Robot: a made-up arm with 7 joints.
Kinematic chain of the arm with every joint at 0, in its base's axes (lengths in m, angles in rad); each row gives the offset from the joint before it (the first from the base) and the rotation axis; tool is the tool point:
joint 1: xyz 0 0 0 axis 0 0.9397 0.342
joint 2: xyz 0 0 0 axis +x
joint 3: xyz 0 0 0 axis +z
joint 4: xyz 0.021 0 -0.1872 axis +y
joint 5: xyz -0.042 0 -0.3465 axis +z
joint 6: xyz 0 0 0 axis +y
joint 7: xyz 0 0 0 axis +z
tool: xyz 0 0 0
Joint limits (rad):
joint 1: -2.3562..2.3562
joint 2: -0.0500..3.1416
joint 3: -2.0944..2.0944
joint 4: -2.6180..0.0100
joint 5: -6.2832..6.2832
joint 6: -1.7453..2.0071
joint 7: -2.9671..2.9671
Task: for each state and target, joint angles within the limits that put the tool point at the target. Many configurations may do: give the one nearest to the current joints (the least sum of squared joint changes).
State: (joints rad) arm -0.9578 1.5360 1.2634 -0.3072 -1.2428 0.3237 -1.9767
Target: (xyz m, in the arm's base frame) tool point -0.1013 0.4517 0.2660
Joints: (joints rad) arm -1.0412 1.9160 1.3477 -0.4720 -1.2428 0.3237 -1.9767
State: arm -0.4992 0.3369 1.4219 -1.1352 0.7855 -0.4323 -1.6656
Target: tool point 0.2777 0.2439 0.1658
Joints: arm -0.8432 0.3737 0.8681 -1.7515 0.7855 -0.4323 -1.6656
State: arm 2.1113 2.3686 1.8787 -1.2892 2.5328 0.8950 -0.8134
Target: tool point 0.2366 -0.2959 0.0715
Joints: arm 1.5936 3.1215 2.0675 -1.8691 2.5328 0.8950 -0.8134
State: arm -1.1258 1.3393 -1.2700 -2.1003 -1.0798 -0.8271 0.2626
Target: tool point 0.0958 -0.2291 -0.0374
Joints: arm -1.2090 1.0420 -1.2490 -2.6022 -1.0798 -0.8271 0.2626
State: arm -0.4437 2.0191 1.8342 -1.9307 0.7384 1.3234 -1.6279
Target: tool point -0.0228 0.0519 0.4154
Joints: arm -0.1190 1.9374 1.5124 -1.6623 0.7384 1.3234 -1.6279
